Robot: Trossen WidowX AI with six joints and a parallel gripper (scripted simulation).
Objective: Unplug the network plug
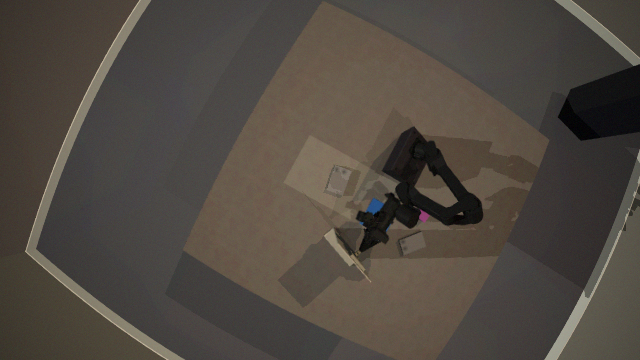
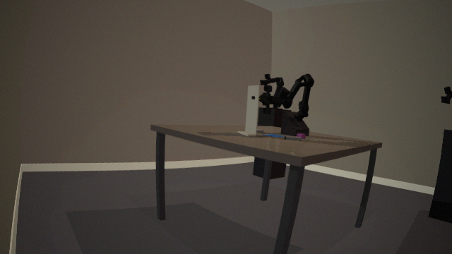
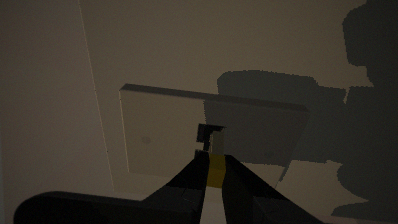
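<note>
Right now my gripper tip is 130 mm past the blue marked square, 40 mm to the right of it and 230 mm above it. The rest, counted from my gripper tip: upright white panel: 40 mm ahead, 10 mm to the right, 90 mm below; then network plug: right at my gripper tip.
</note>
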